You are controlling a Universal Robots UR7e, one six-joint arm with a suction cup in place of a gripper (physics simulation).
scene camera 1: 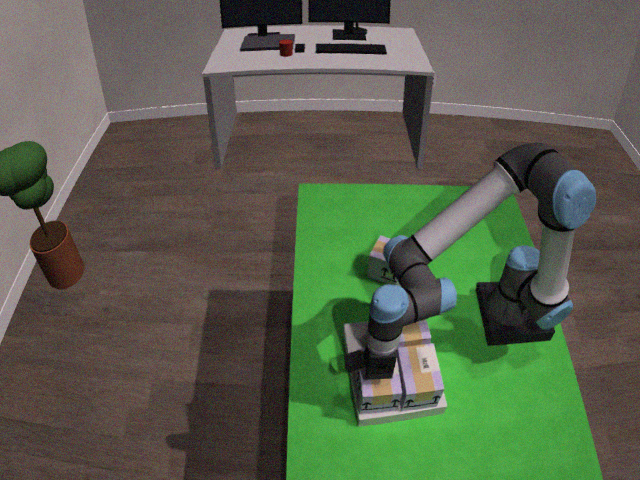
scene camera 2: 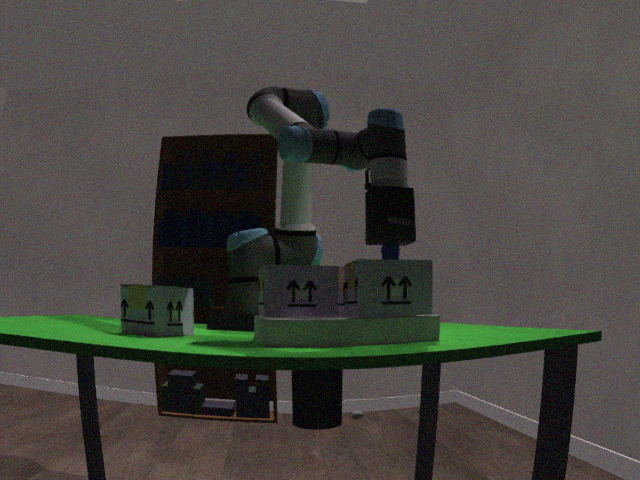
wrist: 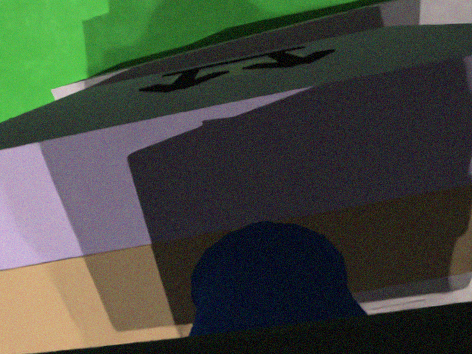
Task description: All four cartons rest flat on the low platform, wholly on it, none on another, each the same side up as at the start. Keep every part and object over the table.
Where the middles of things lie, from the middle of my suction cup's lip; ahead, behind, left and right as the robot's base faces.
Now: suction cup 140 mm above the low platform (scene camera 2: 343, 331), 80 mm to the left of it and 70 mm past it.
